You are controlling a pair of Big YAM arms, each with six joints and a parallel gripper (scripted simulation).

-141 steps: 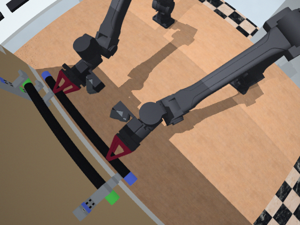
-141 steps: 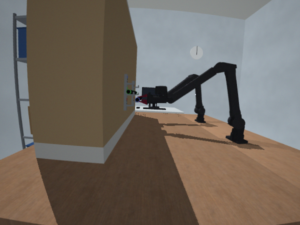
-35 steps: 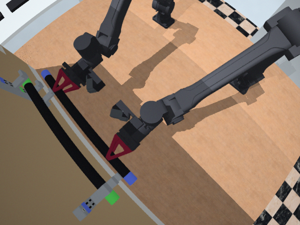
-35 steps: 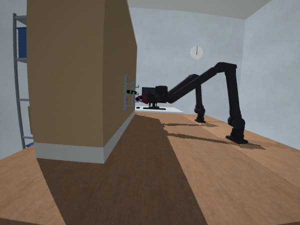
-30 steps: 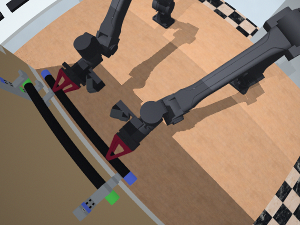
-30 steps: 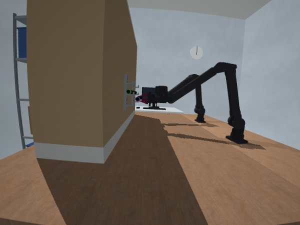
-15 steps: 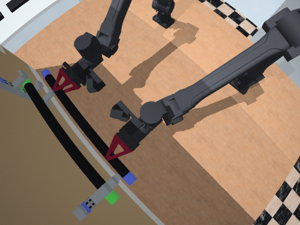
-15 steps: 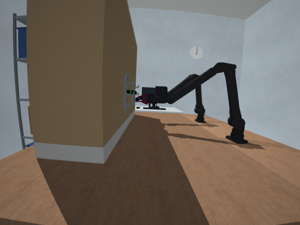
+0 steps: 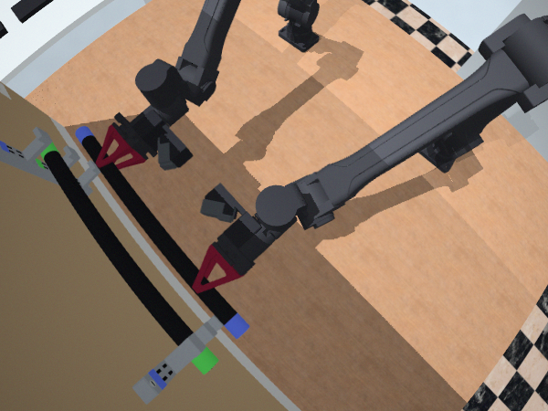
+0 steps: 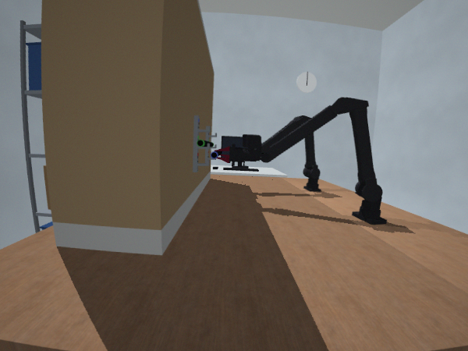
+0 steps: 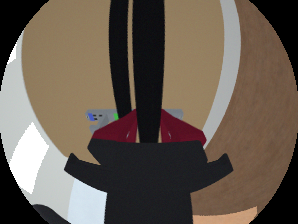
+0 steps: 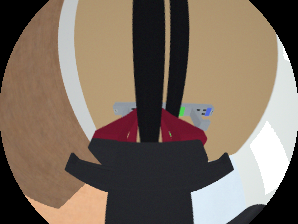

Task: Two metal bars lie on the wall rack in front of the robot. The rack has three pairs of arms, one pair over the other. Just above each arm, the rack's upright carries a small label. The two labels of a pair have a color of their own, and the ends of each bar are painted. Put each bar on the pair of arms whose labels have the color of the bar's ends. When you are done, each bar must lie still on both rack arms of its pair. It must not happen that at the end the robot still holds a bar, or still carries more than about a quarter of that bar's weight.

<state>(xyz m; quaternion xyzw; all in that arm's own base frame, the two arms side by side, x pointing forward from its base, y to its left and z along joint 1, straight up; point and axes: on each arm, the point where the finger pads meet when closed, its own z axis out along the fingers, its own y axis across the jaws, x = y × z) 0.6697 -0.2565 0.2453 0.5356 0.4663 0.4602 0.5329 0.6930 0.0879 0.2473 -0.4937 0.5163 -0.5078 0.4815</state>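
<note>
The blue-ended bar lies 15 cm to the left of my right hand. From my right hand the other things lie so: brown wall (25 cm ahead, 17 cm to the left, 20 cm above); then green-ended bar (6 cm ahead, 15 cm to the left, 5 cm above).
</note>
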